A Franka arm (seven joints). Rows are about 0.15 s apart.
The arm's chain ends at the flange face. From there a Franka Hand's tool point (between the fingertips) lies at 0.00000 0.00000 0.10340 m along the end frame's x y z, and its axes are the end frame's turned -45 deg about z.
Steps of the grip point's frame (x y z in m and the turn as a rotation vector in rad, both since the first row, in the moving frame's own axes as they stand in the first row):
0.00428 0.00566 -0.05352 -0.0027 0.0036 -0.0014
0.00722 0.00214 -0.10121 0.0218 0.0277 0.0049
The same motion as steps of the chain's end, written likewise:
0.00657 0.00104 -0.05352 0.0006 0.0045 -0.0014
0.00618 0.00003 -0.10115 0.0350 0.0042 0.0049

